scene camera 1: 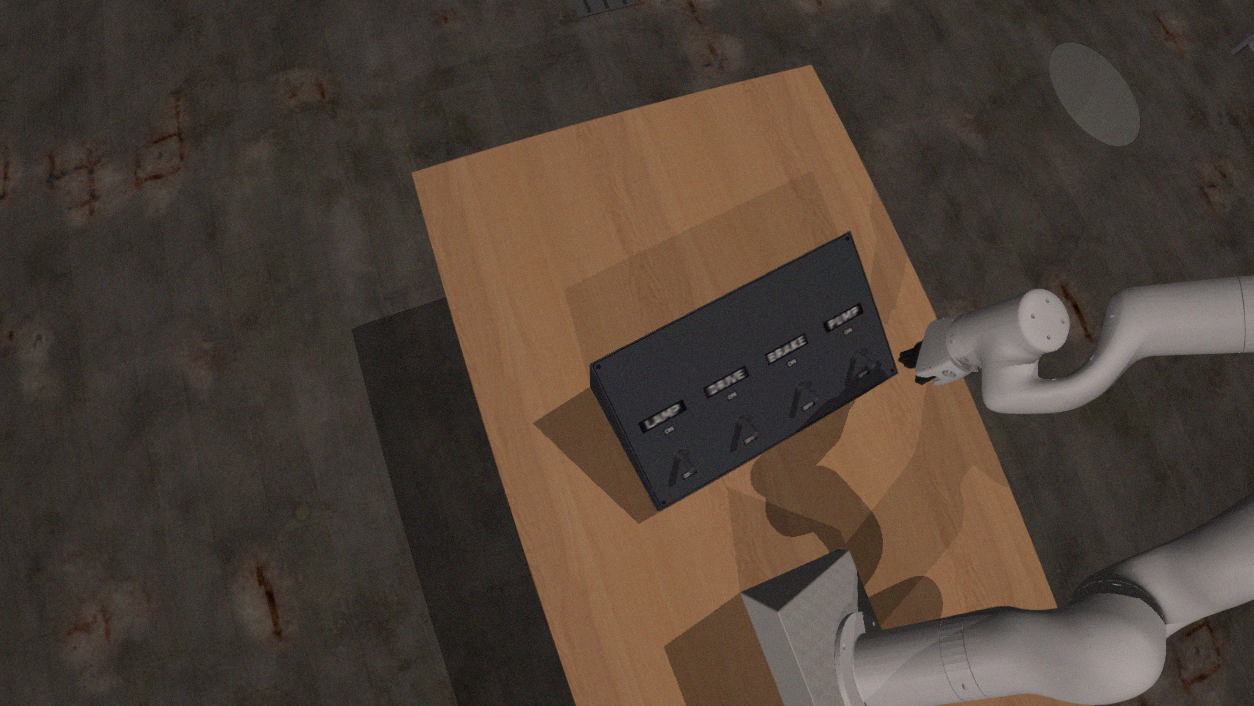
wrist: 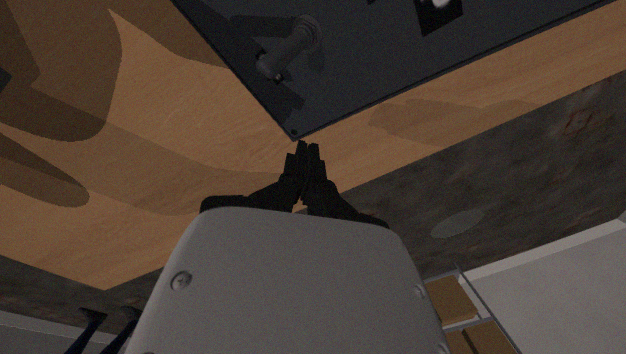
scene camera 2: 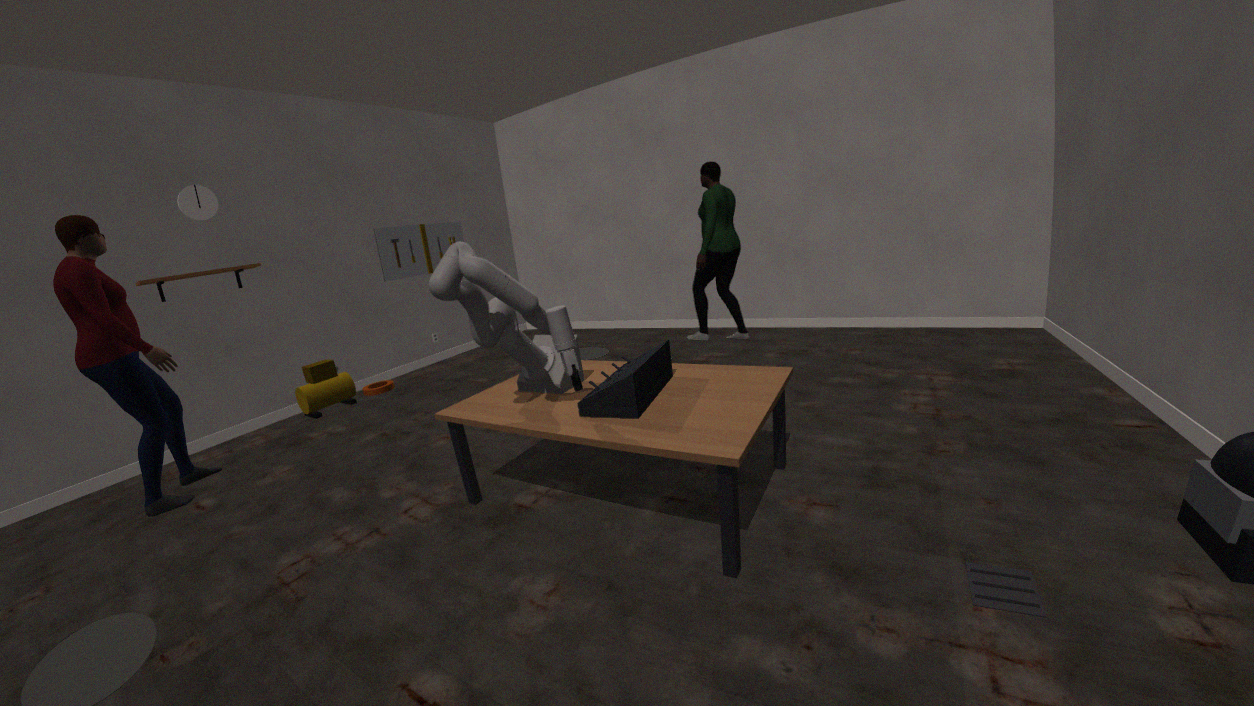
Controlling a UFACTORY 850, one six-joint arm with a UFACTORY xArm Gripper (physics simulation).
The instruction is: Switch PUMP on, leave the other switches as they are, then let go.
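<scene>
The dark sloped switch panel (scene camera 1: 728, 328) (scene camera 2: 647, 381) (wrist: 370, 65) stands on the table. The PUMP switch (scene camera 1: 864, 353) (wrist: 287, 50) is at its right end in scene camera 1. Its lever leans toward the lower edge and covers most of its OFF label in the wrist view. The levers of BRAKE (scene camera 1: 802, 385), DRIVE (scene camera 1: 744, 420) and LAMP (scene camera 1: 681, 456) also lie on the lower, OFF side. My gripper (scene camera 1: 908, 361) (scene camera 2: 576, 384) (wrist: 303, 155) is shut and empty. It is beside the panel's lower right corner, apart from the PUMP lever.
The wooden table (scene camera 1: 614, 192) (scene camera 2: 517, 419) (wrist: 175, 105) carries the panel and the arm's grey wedge-shaped base (scene camera 1: 794, 644). A person in red (scene camera 2: 96, 306) stands at the left, and a person in green (scene camera 2: 719, 219) stands behind the table.
</scene>
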